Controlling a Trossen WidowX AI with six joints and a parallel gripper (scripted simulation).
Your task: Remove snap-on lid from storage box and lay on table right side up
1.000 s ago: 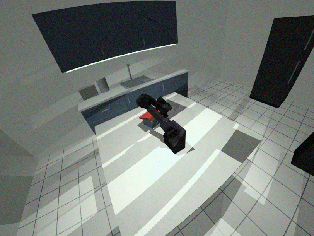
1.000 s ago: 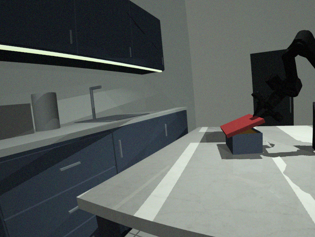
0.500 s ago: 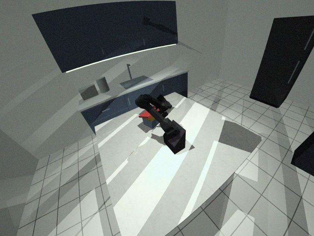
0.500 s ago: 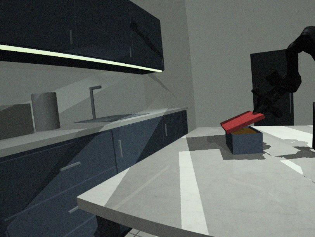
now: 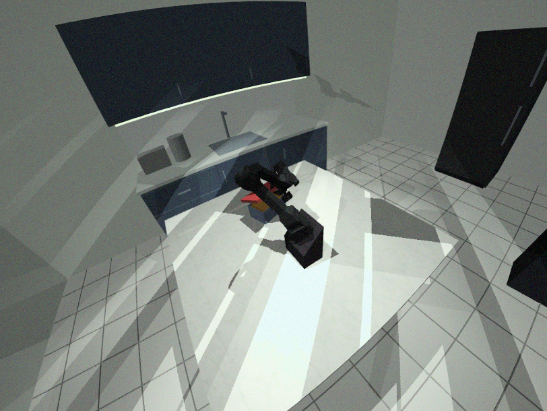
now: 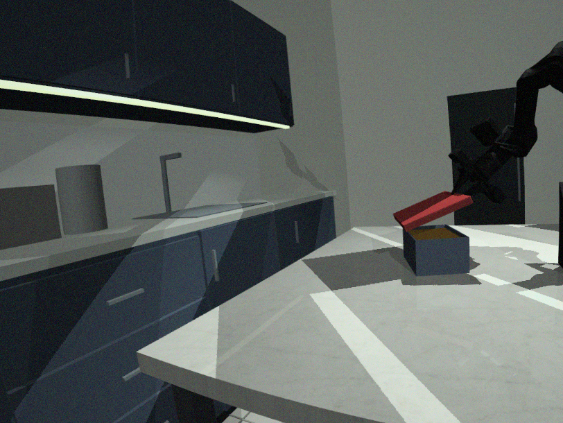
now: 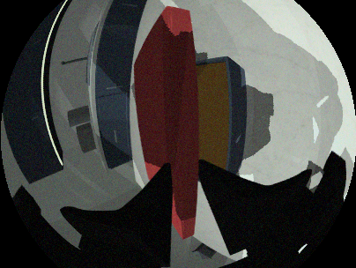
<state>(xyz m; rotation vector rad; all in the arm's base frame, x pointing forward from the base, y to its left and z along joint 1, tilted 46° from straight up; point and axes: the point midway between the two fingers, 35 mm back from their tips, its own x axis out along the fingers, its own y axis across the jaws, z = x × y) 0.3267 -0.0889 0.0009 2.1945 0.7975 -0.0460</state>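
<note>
Now: gripper tip 8 cm short of the red lid, 2 cm to the right of it and 2 cm above it. From my gripper tip the other things lie so: storage box: 6 cm ahead, 1 cm to the left, 14 cm below.
</note>
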